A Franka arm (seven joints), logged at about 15 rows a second.
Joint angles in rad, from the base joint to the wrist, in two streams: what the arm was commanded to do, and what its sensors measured. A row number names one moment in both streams.
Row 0, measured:
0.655, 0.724, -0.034, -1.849, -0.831, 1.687, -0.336
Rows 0 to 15, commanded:
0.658, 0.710, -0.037, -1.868, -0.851, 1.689, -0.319
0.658, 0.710, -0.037, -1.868, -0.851, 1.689, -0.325
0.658, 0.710, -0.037, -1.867, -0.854, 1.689, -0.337
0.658, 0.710, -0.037, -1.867, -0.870, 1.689, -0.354
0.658, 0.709, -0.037, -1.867, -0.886, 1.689, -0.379
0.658, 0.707, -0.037, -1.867, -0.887, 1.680, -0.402
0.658, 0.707, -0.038, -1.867, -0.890, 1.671, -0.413
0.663, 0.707, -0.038, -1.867, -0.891, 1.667, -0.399
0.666, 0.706, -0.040, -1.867, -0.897, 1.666, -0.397
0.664, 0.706, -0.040, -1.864, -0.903, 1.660, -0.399
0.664, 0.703, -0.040, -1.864, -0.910, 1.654, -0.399
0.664, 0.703, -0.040, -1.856, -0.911, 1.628, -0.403
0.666, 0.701, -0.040, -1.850, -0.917, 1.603, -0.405
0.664, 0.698, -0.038, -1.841, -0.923, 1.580, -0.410
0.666, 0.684, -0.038, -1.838, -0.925, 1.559, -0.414
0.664, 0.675, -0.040, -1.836, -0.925, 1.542, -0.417
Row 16, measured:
0.658, 0.716, -0.035, -1.832, -0.908, 1.585, -0.394
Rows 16 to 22, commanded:
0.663, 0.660, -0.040, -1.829, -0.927, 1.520, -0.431
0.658, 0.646, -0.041, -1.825, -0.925, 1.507, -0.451
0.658, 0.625, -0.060, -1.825, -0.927, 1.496, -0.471
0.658, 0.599, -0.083, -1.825, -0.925, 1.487, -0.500
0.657, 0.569, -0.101, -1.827, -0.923, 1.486, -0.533
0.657, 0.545, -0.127, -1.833, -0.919, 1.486, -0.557
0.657, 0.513, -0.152, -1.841, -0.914, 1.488, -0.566
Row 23, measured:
0.656, 0.593, -0.113, -1.807, -0.911, 1.493, -0.526
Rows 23 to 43, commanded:
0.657, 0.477, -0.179, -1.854, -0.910, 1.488, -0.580
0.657, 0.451, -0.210, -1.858, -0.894, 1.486, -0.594
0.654, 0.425, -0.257, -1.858, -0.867, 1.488, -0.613
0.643, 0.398, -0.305, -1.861, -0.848, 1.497, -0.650
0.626, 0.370, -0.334, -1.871, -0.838, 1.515, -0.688
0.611, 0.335, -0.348, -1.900, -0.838, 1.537, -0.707
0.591, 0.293, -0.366, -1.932, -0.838, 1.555, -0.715
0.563, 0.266, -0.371, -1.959, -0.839, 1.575, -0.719
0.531, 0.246, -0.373, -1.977, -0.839, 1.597, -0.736
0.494, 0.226, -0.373, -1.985, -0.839, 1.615, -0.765
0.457, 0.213, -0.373, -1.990, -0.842, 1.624, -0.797
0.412, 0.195, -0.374, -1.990, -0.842, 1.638, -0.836
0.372, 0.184, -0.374, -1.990, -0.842, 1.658, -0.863
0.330, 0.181, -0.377, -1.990, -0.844, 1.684, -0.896
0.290, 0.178, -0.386, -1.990, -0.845, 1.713, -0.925
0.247, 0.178, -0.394, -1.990, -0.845, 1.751, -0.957
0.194, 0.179, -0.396, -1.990, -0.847, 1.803, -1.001
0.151, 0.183, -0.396, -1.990, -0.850, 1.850, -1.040
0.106, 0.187, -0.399, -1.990, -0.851, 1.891, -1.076
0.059, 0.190, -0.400, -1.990, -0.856, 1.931, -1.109
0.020, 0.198, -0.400, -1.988, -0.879, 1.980, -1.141
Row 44, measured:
0.076, 0.208, -0.402, -1.974, -0.851, 1.912, -1.087
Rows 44 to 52, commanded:
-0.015, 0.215, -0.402, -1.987, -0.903, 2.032, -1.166
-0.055, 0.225, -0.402, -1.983, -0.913, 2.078, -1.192
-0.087, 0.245, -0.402, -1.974, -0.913, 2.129, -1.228
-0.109, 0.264, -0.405, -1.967, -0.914, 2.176, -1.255
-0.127, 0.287, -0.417, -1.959, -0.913, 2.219, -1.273
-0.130, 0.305, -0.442, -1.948, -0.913, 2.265, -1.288
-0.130, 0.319, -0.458, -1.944, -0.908, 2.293, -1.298
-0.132, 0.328, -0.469, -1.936, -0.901, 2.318, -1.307
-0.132, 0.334, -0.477, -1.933, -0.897, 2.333, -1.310
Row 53, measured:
-0.136, 0.313, -0.459, -1.964, -0.895, 2.306, -1.287
